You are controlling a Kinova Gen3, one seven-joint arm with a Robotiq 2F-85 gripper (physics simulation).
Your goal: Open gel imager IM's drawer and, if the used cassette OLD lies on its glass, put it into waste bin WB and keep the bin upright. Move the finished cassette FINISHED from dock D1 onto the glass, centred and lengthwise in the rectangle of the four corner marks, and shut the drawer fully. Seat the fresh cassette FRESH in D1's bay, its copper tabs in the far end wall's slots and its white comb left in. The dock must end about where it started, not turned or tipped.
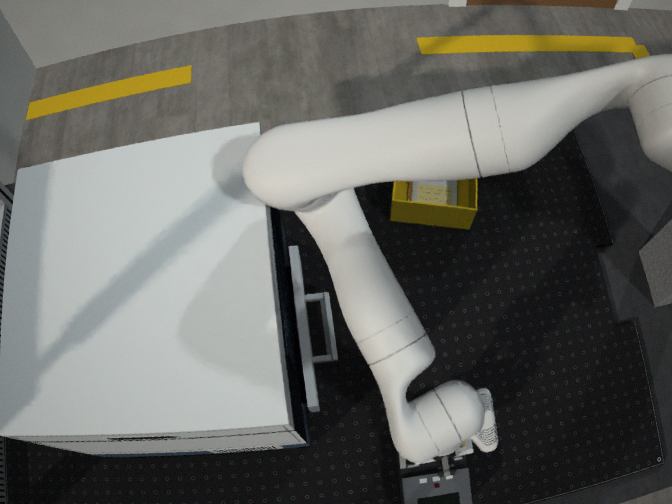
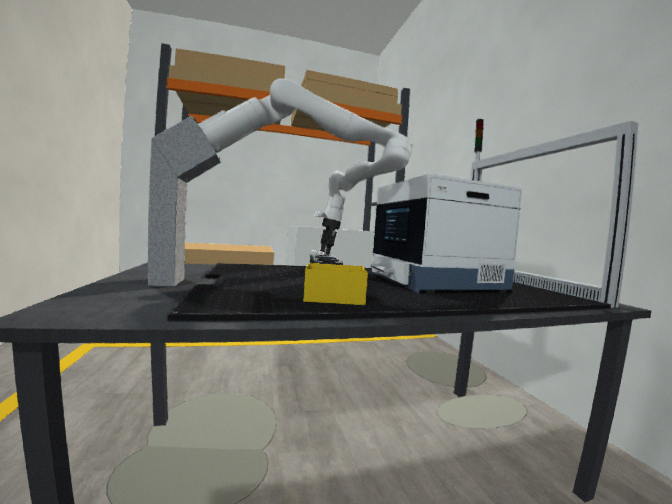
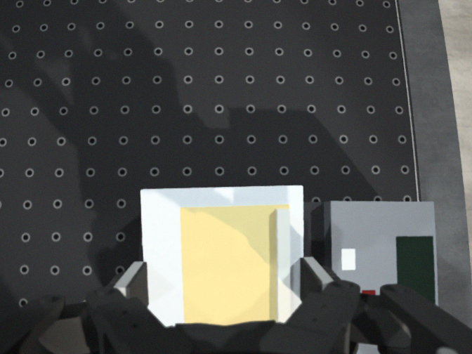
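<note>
My gripper (image 3: 224,277) (image 2: 326,252) is shut across the fresh cassette (image 3: 227,250), a white tray with yellow gel; its white comb (image 3: 283,235) is in. The cassette is at the bay of dock D1 (image 1: 410,489) (image 3: 370,220), beside the dock's grey panel. Whether it rests in the bay and how its copper tabs lie are hidden. The drawer front (image 1: 302,325) (image 2: 391,271) of gel imager IM (image 1: 135,271) (image 2: 471,227) is close to the body; I cannot tell if it is fully shut. The used cassette (image 1: 431,192) lies in upright waste bin WB (image 1: 431,215) (image 2: 335,284). The finished cassette does not show.
The drawer handle (image 1: 329,325) sticks out towards the arm. The arm's forearm passes over the bin's back edge and the imager's corner. The perforated mat (image 1: 521,303) (image 3: 250,95) lies under the dock, bin and imager. The arm's grey pedestal (image 2: 165,233) stands across the table from the imager.
</note>
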